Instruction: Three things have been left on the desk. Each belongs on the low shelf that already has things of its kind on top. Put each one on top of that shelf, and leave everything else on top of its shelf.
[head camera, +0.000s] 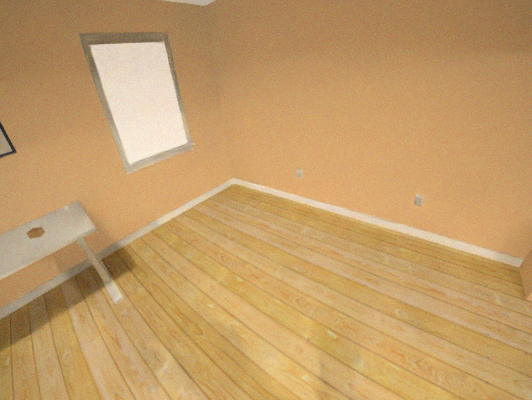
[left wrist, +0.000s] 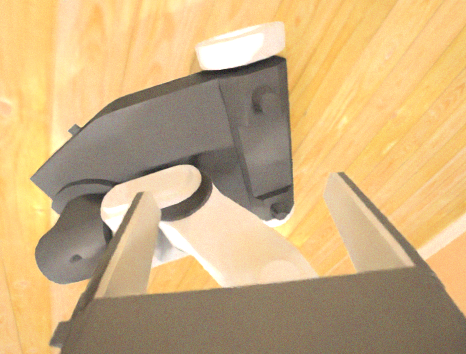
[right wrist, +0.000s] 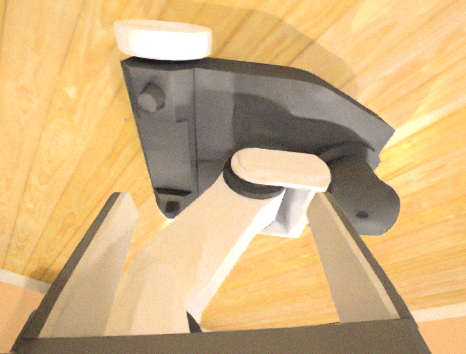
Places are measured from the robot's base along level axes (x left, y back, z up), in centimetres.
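Pixels of known places: left gripper, between the fingertips: (left wrist: 241, 193); right gripper, between the fingertips: (right wrist: 225, 202).
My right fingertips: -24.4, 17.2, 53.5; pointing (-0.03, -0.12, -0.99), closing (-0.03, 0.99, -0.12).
Observation:
Behind a point stands the place of what it marks, as x, y, z.
A pale grey-white bench-like top (head camera: 70, 220) @[163.6, -116.4, 72.1] on slanted legs stands at the left edge of the head view, partly cut off. I cannot tell whether it is the desk or a low shelf. A small brown hexagonal thing (head camera: 35, 233) @[177.1, -95.9, 75.7] lies flat on it. My left gripper (left wrist: 241, 193) @[24.4, 11.9, 54.0] is open, with no object between its fingers. My right gripper (right wrist: 225, 202) @[-24.4, 17.2, 53.5] is open too, and it also holds no object. Both hang over my own base, far from the bench-like top. The three things named in the task cannot be made out.
My dark wheeled base (left wrist: 170, 130) @[15.0, 21.0, 17.0] (right wrist: 260, 105) @[-16.6, 22.4, 17.0] and pale lower torso (left wrist: 240, 235) @[5.7, 13.1, 43.3] (right wrist: 200, 235) @[-6.5, 13.8, 45.0] show below the grippers. A wood-plank floor (head camera: 280, 300) @[3.4, -91.8, 0.1] reaches the orange walls (head camera: 375, 100) @[-93.2, -183.1, 124.6]. A window (head camera: 87, 39) @[152.3, -201.8, 206.1] is above the bench-like top's right. A picture frame (head camera: 7, 137) @[205.5, -135.7, 141.6] hangs at left.

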